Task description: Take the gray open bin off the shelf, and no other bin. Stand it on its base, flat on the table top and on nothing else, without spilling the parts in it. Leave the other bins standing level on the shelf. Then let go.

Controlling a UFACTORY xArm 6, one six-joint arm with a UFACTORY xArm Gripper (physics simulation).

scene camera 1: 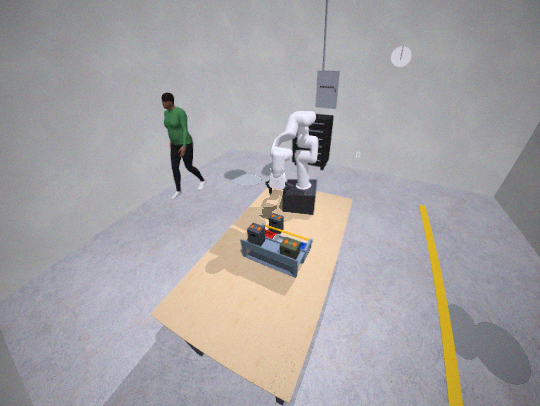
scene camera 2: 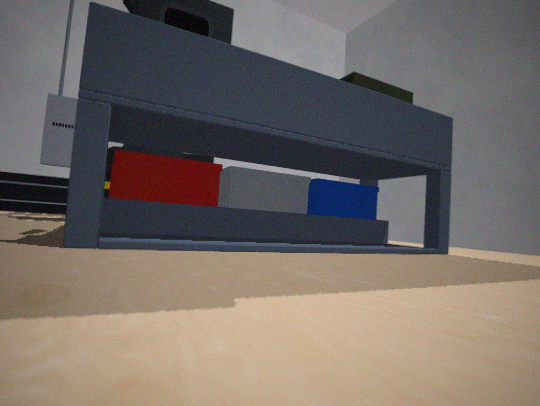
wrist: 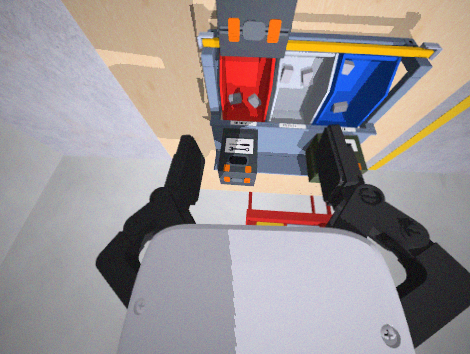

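Seen in the pictures: gripper, fingertip midpoint: [scene camera 1: 277,195] [wrist: 255,143]; arm's base at its link origin: [scene camera 1: 303,185].
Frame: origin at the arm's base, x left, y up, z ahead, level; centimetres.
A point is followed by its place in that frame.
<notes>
The gray open bin [scene camera 1: 279,239] {z 49.6, x 0.5, y -17.1 cm} [scene camera 2: 265,190] {z 64.7, x 3.3, y -12.2 cm} [wrist: 295,95] {z 59.6, x 5.4, y -17.2 cm} stands on the lower level of the blue-gray shelf [scene camera 1: 270,261] {z 69.6, x 3.5, y -17.5 cm} [scene camera 2: 250,85] {z 73.5, x -3.3, y -4.8 cm} [wrist: 212,90] {z 53.0, x -13.6, y -9.6 cm}, between the red bin [scene camera 2: 165,177] {z 64.5, x -7.7, y -12.0 cm} [wrist: 246,82] {z 56.5, x -7.0, y -17.2 cm} and the blue bin [scene camera 1: 303,245] {z 48.9, x 18.3, y -16.2 cm} [scene camera 2: 343,199] {z 64.9, x 14.4, y -12.2 cm} [wrist: 370,82] {z 54.7, x 20.1, y -16.1 cm}. Small gray parts lie in all three bins. The bins look level in the scene camera 2 view. My gripper [scene camera 1: 278,191] {z 39.7, x -5.4, y 13.0 cm} [wrist: 255,143] {z 39.7, x -5.4, y 13.0 cm} is open and empty, above the table's robot end, apart from the shelf. It does not show in the scene camera 2 view.
A yellow bar [wrist: 350,48] {z 45.8, x 9.9, y -11.6 cm} crosses the shelf's robot side. A dark case [scene camera 1: 276,222] {z 44.1, x -4.2, y -7.2 cm} [wrist: 255,10] {z 38.9, x -5.9, y -5.1 cm} stands there near the red bin. Another dark case [scene camera 1: 256,233] {z 69.2, x -5.2, y 3.6 cm} [wrist: 239,150] {z 61.8, x -7.6, y -1.4 cm} and an olive case [scene camera 1: 290,248] {z 69.9, x 16.8, y 1.6 cm} [scene camera 2: 382,89] {z 70.4, x 14.7, y 0.6 cm} stand on the shelf's upper level. A person [scene camera 1: 176,127] is left of the table [scene camera 1: 225,310] {z 109.6, x -3.3, y -18.1 cm}.
</notes>
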